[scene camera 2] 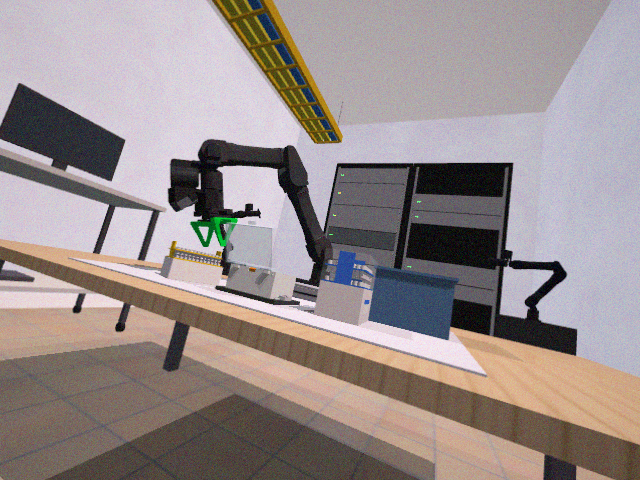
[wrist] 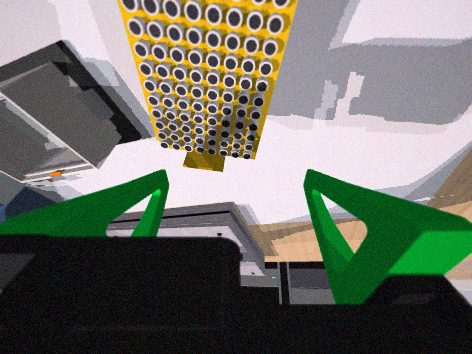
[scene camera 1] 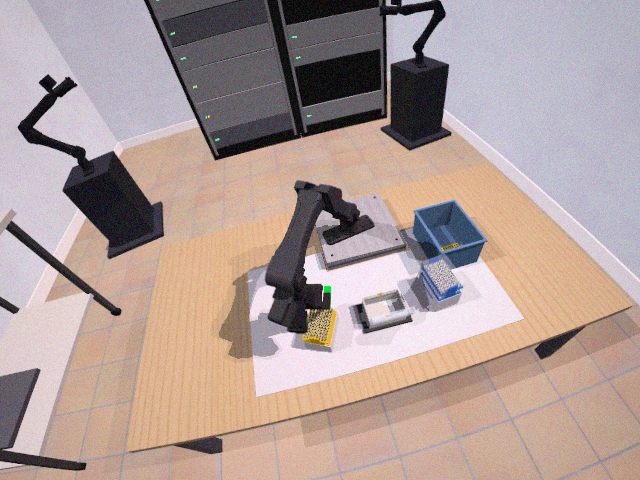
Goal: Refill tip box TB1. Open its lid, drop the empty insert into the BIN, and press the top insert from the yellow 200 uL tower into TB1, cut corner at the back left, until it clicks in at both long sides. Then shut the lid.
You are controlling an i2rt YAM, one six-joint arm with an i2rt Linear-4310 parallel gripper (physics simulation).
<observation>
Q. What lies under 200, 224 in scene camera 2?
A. The gripper.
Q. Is the gripper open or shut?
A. Open.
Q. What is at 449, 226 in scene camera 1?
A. A blue bin.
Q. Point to a blue-and-white tip box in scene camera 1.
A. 442, 284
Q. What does the gripper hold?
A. Nothing.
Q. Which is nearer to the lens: the clear lid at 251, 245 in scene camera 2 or the blue-and-white tip box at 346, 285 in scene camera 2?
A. The blue-and-white tip box.
</observation>
